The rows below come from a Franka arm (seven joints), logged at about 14 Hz.
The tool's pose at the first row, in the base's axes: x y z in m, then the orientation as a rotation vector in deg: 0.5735, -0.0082, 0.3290, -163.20, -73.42, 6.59
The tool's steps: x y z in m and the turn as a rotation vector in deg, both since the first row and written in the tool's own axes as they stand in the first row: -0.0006, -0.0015, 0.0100, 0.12, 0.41, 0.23; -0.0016, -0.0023, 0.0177, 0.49, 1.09, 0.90; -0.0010, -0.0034, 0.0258, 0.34, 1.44, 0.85; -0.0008, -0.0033, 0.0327, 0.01, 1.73, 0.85; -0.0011, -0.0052, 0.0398, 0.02, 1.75, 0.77; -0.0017, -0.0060, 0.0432, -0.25, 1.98, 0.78; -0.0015, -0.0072, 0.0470, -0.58, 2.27, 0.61; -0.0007, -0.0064, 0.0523, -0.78, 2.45, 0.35; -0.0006, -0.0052, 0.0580, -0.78, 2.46, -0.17
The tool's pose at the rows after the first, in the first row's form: 0.5712, -0.0078, 0.3191, -163.13, -72.97, 6.08; 0.5694, -0.0081, 0.3116, -163.05, -71.75, 5.34; 0.5684, -0.0071, 0.3035, -163.02, -71.82, 4.74; 0.5681, -0.0071, 0.2966, -163.20, -71.90, 4.13; 0.5660, -0.0062, 0.2896, -163.14, -72.01, 4.10; 0.5647, -0.0062, 0.2863, -163.29, -72.07, 3.61; 0.5637, -0.0053, 0.2825, -163.35, -72.39, 2.99; 0.5644, -0.0053, 0.2772, -163.28, -72.80, 2.60; 0.5649, -0.0061, 0.2714, -162.93, -73.53, 2.58
